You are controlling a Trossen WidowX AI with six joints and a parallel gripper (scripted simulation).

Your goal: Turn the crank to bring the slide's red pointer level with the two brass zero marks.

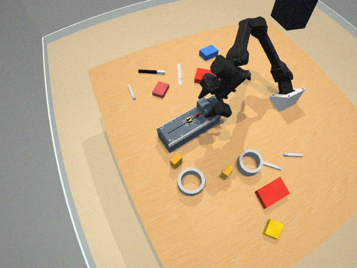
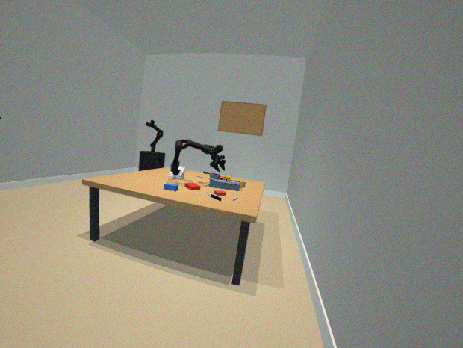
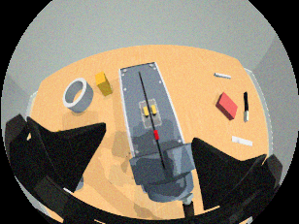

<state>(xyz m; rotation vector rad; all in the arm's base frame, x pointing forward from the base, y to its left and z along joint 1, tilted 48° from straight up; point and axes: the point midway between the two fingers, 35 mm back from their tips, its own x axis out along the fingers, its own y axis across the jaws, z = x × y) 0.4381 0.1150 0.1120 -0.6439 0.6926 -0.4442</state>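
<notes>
Now: the dark crank handle 13 cm behind my gripper tip, 6 cm to the right of it and 3 cm below it. From my gripper tip the other things lie so: red block: 25 cm to the right, 13 cm below, 9 cm ahead; then red pointer: 6 cm below, 1 cm to the right, 1 cm ahead; then black marker: 38 cm to the right, 14 cm below, 8 cm ahead.
</notes>
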